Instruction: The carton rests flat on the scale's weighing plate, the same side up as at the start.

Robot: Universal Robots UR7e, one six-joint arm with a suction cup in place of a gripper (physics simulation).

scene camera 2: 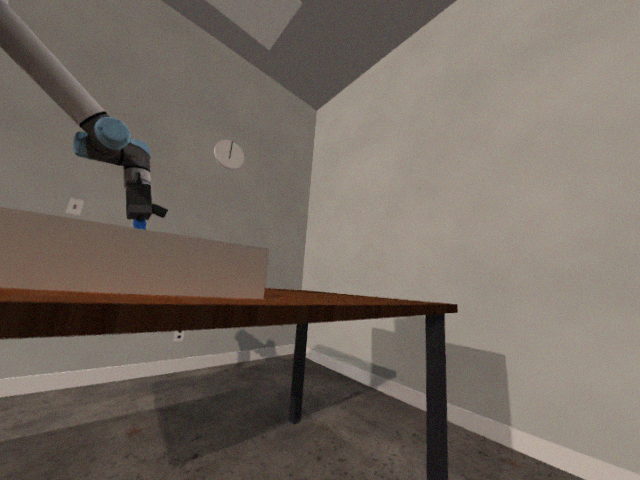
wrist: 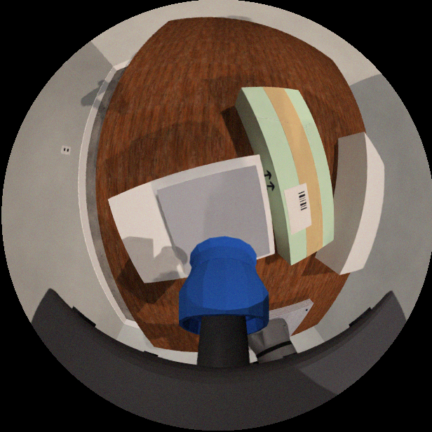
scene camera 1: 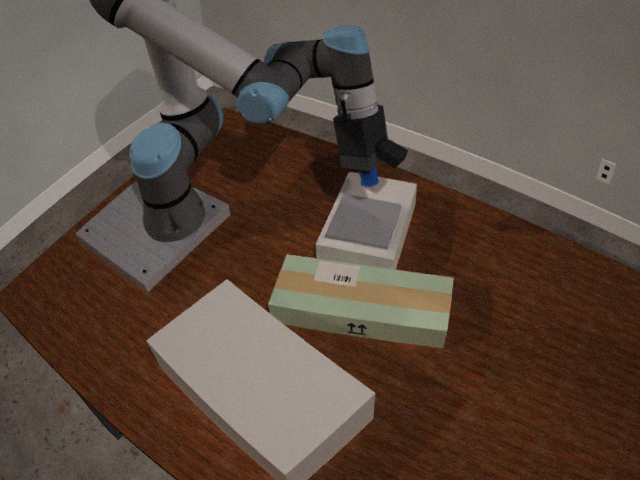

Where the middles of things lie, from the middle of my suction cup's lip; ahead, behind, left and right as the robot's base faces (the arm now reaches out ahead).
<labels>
My suction cup is 8 cm short of the pale green carton (scene camera 1: 371,302), 16 cm to the left of it and 16 cm above it. Round my suction cup: white scale (scene camera 1: 367,226) (1 cm behind, 3 cm to the left, 15 cm below); large white block (scene camera 1: 280,400) (2 cm ahead, 43 cm to the right, 14 cm below).
</labels>
